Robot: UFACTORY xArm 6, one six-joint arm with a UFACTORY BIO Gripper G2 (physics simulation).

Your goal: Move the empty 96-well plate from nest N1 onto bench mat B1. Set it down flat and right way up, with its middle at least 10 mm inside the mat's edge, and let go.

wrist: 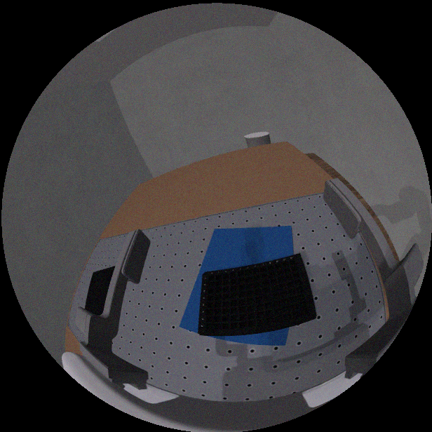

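Observation:
A black 96-well plate (257,297) lies flat, wells up, on the blue bench mat (250,240) in the lower middle of the wrist view. The plate sits turned relative to the mat and reaches past the mat's right edge, and its left end lies near the mat's left edge. My gripper (240,232) is open and empty, with its fingers wide apart above the plate and standing clear of both ends. Nest N1 cannot be made out in this view.
A perforated grey board (165,280) lies under the mat, on a brown table (225,185). A black rectangle (100,290) shows at the far left, partly behind the left finger. A grey cylinder (258,139) stands beyond the table's far edge.

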